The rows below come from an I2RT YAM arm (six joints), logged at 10 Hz.
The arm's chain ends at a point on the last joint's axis. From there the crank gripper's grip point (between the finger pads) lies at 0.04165 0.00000 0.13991 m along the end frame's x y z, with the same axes.
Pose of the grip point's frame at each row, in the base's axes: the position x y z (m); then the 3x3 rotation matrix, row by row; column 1 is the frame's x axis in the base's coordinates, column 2 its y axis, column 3 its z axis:
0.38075 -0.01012 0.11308; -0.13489 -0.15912 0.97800; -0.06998 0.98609 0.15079; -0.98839 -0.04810 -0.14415
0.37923 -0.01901 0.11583; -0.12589 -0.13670 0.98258; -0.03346 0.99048 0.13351; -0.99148 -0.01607 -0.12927
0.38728 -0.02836 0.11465; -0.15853 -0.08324 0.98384; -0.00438 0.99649 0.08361; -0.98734 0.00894 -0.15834
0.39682 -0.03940 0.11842; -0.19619 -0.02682 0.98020; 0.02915 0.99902 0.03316; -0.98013 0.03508 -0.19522
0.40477 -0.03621 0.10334; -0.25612 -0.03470 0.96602; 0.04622 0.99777 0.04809; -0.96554 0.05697 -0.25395
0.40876 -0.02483 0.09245; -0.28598 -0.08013 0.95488; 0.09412 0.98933 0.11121; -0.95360 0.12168 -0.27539
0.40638 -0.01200 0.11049; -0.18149 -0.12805 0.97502; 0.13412 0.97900 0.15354; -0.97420 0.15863 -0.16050
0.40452 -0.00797 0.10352; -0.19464 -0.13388 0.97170; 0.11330 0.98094 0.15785; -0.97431 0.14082 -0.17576
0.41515 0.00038 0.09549; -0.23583 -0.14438 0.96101; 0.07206 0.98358 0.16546; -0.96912 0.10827 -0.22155
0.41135 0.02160 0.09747; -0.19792 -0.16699 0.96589; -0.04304 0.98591 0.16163; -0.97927 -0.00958 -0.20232
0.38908 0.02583 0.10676; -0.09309 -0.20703 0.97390; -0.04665 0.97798 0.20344; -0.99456 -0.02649 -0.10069
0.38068 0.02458 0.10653; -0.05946 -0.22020 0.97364; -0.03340 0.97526 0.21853; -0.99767 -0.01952 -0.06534
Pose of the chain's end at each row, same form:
0.24954 -0.02830 0.17441; -0.13489 -0.15912 0.97800; -0.06998 0.98609 0.15079; -0.98839 -0.04810 -0.14415
0.24700 -0.03630 0.17521; -0.12589 -0.13670 0.98258; -0.03346 0.99048 0.13351; -0.99148 -0.01607 -0.12927
0.25623 -0.03988 0.17793; -0.15853 -0.08324 0.98384; -0.00438 0.99649 0.08361; -0.98734 0.00894 -0.15834
0.26785 -0.04525 0.18656; -0.19619 -0.02682 0.98020; 0.02915 0.99902 0.03316; -0.98013 0.03508 -0.19522
0.28028 -0.04486 0.17908; -0.25612 -0.03470 0.96602; 0.04622 0.99777 0.04809; -0.96554 0.05697 -0.25395
0.28707 -0.04431 0.17070; -0.28598 -0.08013 0.95488; 0.09412 0.98933 0.11121; -0.95360 0.12168 -0.27539
0.27752 -0.03907 0.17352; -0.18149 -0.12805 0.97502; 0.13412 0.97900 0.15354; -0.97420 0.15863 -0.16050
0.27668 -0.03477 0.16869; -0.19464 -0.13388 0.97170; 0.11330 0.98094 0.15785; -0.97431 0.14082 -0.17576
0.29052 -0.02577 0.16685; -0.23583 -0.14438 0.96101; 0.07206 0.98358 0.16546; -0.96912 0.10827 -0.22155
0.28446 0.00078 0.16656; -0.19792 -0.16699 0.96589; -0.04304 0.98591 0.16163; -0.97927 -0.00958 -0.20232
0.25670 -0.00069 0.16227; -0.09309 -0.20703 0.97390; -0.04665 0.97798 0.20344; -0.99456 -0.02649 -0.10069
0.24693 -0.00460 0.15722; -0.05946 -0.22020 0.97364; -0.03340 0.97526 0.21853; -0.99767 -0.01952 -0.06534

